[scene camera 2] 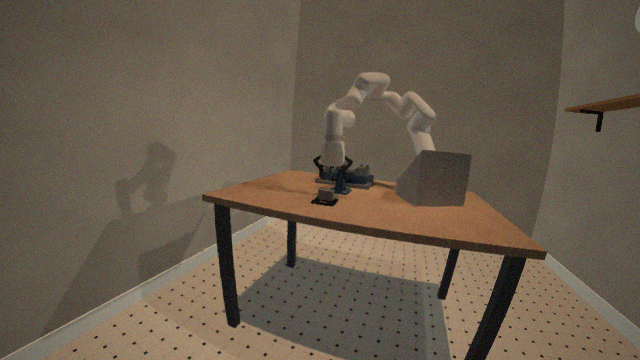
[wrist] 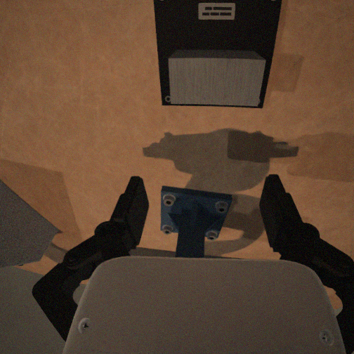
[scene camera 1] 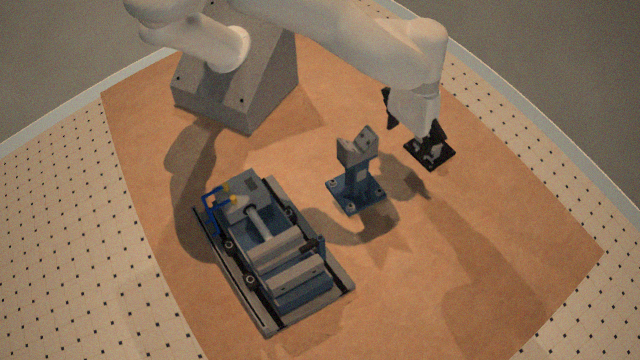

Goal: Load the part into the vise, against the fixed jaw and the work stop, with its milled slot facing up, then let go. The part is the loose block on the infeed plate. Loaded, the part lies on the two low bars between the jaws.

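Seen in the pictures: gripper, between the fingertips: [scene camera 2: 332, 179] [scene camera 1: 408, 140]; arm's base, origin of its link: [scene camera 2: 430, 168] [scene camera 1: 228, 49].
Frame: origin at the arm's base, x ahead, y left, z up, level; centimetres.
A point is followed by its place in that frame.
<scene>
The part [scene camera 1: 436, 149] {x 50.5, y 14.6, z -11.1 cm} [scene camera 2: 326, 193] {x 47.5, y 17.1, z -11.8 cm} [wrist: 216, 80], a grey metal block, rests on the black infeed plate [scene camera 1: 431, 167] {x 51.2, y 12.4, z -14.7 cm} [scene camera 2: 325, 203] {x 47.3, y 21.4, z -14.6 cm} [wrist: 215, 30]. The wrist view shows a plain brushed face; its slot cannot be made out. My gripper [scene camera 1: 411, 135] {x 45.9, y 9.2, z -7.3 cm} [scene camera 2: 331, 177] {x 45.9, y 9.2, z -7.3 cm} [wrist: 202, 189] is open and empty, above the table and beside the part, with a finger covering some of the part in scene camera 1. The vise [scene camera 1: 245, 186] {x 31.3, y -20.9, z -5.9 cm} [scene camera 2: 357, 177] {x 33.8, y -17.3, z -10.2 cm} stands apart, its fixed jaw [scene camera 1: 295, 276] {x 50.8, y -27.4, z -5.8 cm} at the end away from the screw. The work stop [scene camera 1: 321, 247] {x 49.3, y -19.8, z -7.9 cm} is at one side. The low bars are not clearly visible.
A blue pedestal [scene camera 1: 355, 182] {x 43.7, y -4.7, z -9.7 cm} [scene camera 2: 342, 187] {x 41.4, y -1.1, z -12.8 cm} [wrist: 192, 220] with a grey V-shaped top stands between the vise and the infeed plate. The robot's grey wedge base [scene camera 1: 270, 85] {x 12.2, y 2.2, z -7.5 cm} [scene camera 2: 442, 177] {x -2.0, y 10.7, z -2.4 cm} [wrist: 20, 225] is on the same table [scene camera 1: 425, 300] {x 69.0, y -12.9, z -15.4 cm} [scene camera 2: 380, 215] {x 26.7, y 28.2, z -15.4 cm}.
</scene>
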